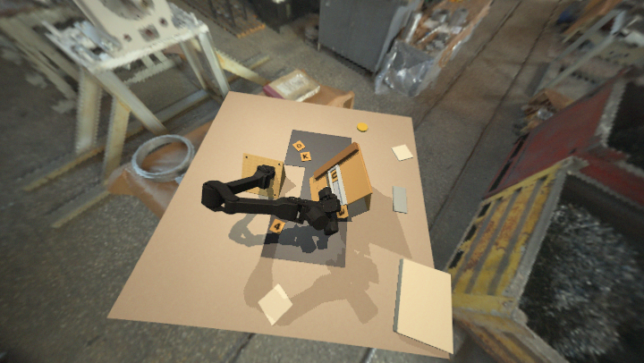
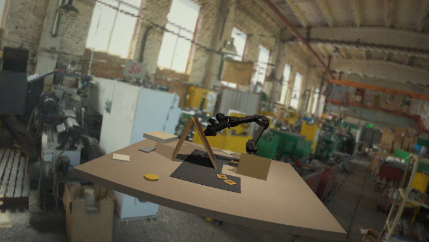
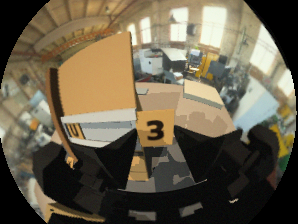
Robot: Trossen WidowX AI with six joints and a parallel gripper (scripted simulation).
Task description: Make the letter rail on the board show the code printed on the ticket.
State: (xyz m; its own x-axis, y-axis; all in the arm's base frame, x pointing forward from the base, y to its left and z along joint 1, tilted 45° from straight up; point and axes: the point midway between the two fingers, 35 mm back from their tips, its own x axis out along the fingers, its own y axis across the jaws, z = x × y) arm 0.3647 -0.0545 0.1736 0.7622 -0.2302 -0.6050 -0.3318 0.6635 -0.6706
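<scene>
The orange tile marked u is 60 mm behind my gripper tip and 170 mm to the left of it. From my gripper tip the other things lie so: letter tile (right at my gripper tip); then white ticket (90 mm behind, 100 mm to the left, 80 mm below); then dark mat (190 mm behind, 170 mm to the left, 160 mm below).
</scene>
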